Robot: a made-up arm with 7 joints.
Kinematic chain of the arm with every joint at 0, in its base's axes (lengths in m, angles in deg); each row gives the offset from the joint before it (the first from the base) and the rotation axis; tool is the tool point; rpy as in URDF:
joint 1: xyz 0 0 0.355 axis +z
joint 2: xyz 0 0 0 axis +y
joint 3: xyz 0 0 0.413 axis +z
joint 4: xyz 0.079 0 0 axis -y
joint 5: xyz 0.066 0 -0.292 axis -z
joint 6: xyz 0 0 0 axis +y
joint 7: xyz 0.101 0 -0.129 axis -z
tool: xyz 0 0 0 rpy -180 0 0
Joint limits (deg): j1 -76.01..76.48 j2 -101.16..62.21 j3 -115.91..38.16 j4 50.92..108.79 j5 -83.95..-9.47 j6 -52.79..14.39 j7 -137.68..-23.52
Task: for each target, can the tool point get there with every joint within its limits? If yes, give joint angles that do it. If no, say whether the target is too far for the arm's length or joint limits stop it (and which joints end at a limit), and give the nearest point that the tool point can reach.
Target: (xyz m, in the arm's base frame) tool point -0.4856 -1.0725 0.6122
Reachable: no: too far | nearest point -0.3318 -0.7328 0.5307 | short by 0.382 m
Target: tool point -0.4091 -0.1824 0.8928
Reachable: yes | joints -48.77 -25.73 -87.32 78.48 -35.67 -41.78 -120.71
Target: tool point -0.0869 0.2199 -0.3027
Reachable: no: joint limits stop it (at a limit: joint 1, joint 2, joint 4, joint 5, joint 6) | nearest point -0.0011 0.3962 0.0342 | short by 0.390 m
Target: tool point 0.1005 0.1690 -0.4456
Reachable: no: joint limits stop it (at a limit: joint 2, joint 4, joint 5, joint 6) | nearest point 0.1990 0.3346 0.0259 | short by 0.509 m
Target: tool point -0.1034 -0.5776 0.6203
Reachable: yes | joints -38.45 46.04 -98.78 65.27 -42.49 -8.96 -48.74
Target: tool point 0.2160 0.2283 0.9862
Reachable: yes | joints 21.31 -18.76 9.03 74.60 -23.81 -23.97 -103.21
